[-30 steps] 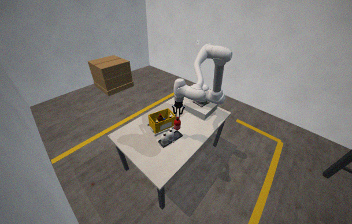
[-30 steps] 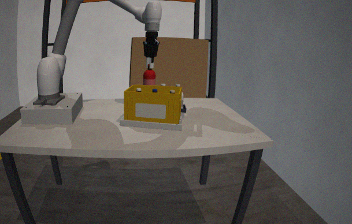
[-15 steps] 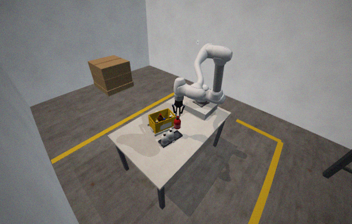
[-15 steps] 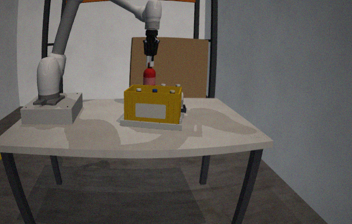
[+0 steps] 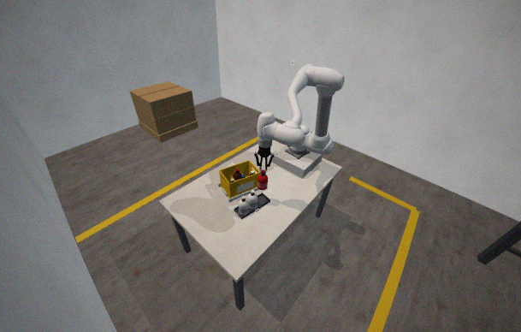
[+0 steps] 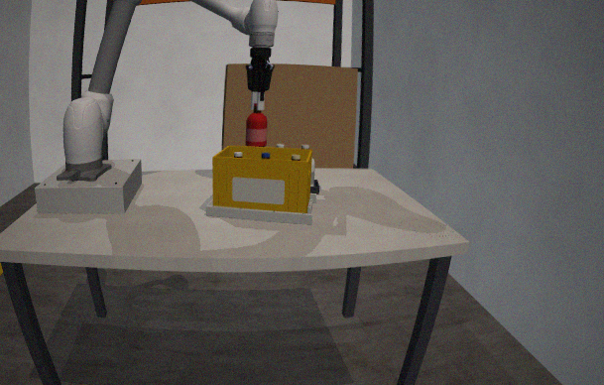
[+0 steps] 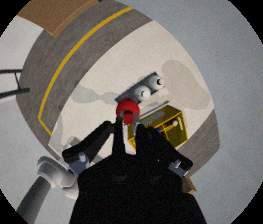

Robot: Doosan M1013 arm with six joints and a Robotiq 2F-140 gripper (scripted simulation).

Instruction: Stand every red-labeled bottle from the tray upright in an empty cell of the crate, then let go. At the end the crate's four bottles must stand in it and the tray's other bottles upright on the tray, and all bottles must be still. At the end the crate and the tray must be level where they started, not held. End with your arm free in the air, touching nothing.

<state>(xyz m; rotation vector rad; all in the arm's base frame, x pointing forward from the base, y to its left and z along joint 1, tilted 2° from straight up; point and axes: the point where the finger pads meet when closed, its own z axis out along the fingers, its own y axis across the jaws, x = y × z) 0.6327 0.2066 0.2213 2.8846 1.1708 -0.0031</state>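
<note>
The red-labeled bottle is 9 cm below my hand. Also, from my hand: crate 23 cm to the right, 23 cm below, 4 cm ahead.
</note>
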